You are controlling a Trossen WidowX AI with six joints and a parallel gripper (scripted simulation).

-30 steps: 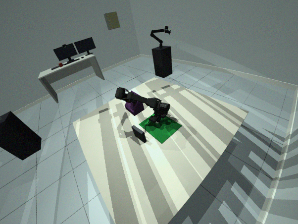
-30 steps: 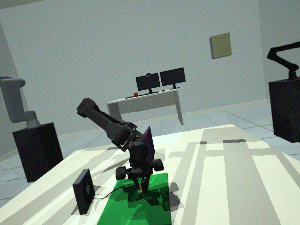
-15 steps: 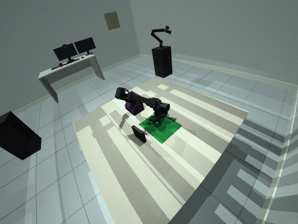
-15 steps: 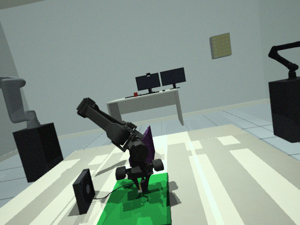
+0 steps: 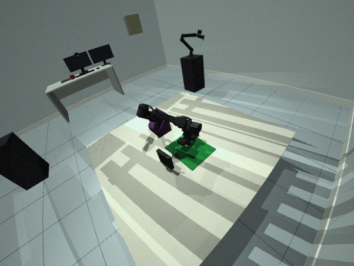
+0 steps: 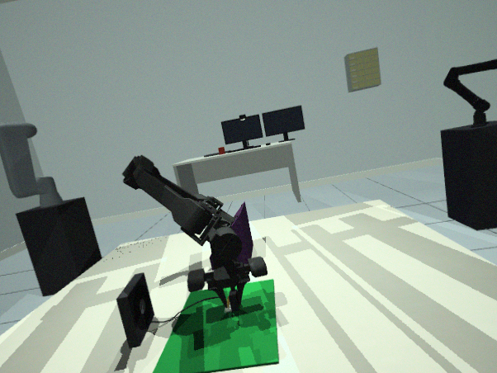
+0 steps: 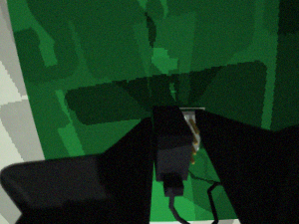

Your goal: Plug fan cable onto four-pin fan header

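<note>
Now: gripper tip 1 cm past the black fan plug and 1 cm below it. Round my gripper tip: green board 3 cm ahead, 2 cm to the right, 3 cm below; black fan 2 cm ahead, 22 cm to the right, 4 cm above; pale header 1 cm behind, 1 cm to the right, 2 cm below.
</note>
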